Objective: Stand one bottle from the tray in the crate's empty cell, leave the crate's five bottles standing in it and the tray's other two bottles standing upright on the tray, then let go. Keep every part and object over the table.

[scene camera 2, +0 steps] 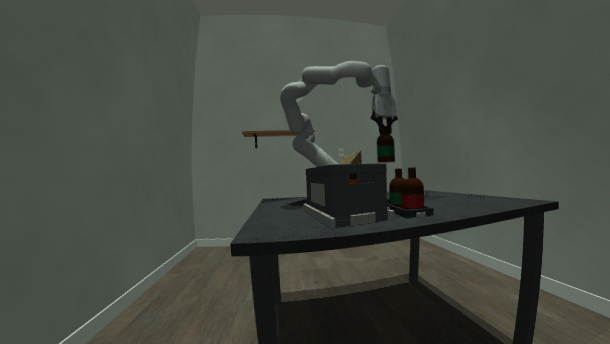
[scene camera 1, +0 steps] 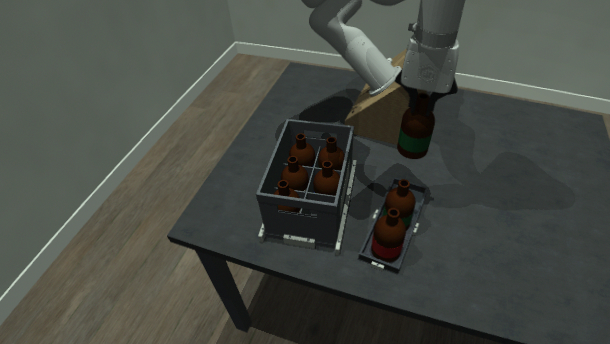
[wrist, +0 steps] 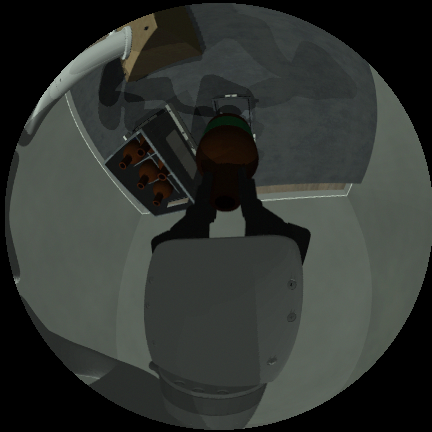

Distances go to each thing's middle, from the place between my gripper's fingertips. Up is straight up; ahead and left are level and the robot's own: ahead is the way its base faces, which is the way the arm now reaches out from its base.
The red-label bottle [scene camera 1: 389, 233] is 230 mm below my hand and 170 mm ahead of it.
